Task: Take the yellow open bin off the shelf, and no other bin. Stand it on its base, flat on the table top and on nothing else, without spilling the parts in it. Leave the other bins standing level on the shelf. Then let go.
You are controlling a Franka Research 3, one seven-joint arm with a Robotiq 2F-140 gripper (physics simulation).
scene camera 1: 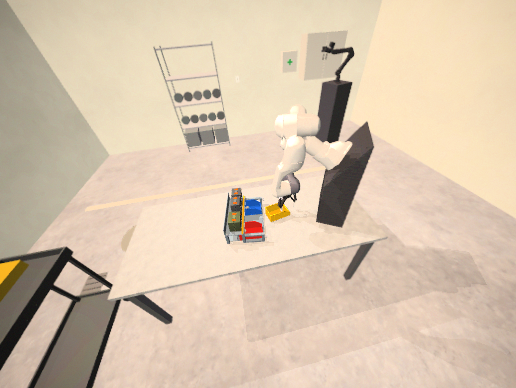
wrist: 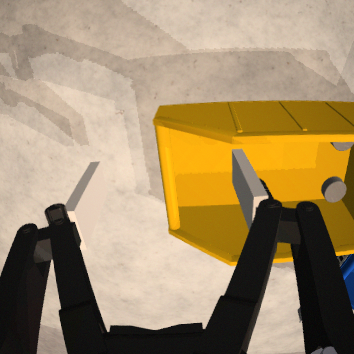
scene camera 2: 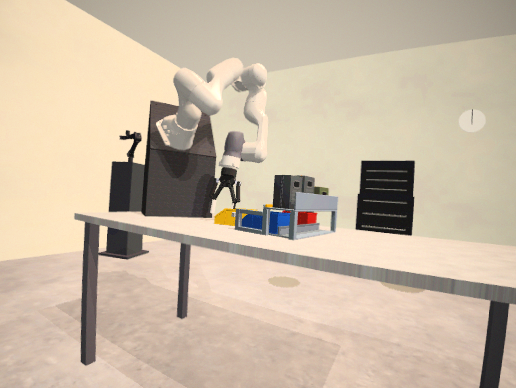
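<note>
The yellow open bin is off the shelf and appears upright and flat on the table top, close beside the shelf. Grey round parts show inside it. My gripper is open and empty, pointing down at the bin's end away from the shelf. In the wrist view one finger appears over the bin's inside and the other outside its low end wall. Whether the fingertips are below the rim is unclear.
Blue bins and a red bin are in the shelf. Dark boxes and an olive box stand on its upper part. The arm's dark pedestal stands on the bin's other side.
</note>
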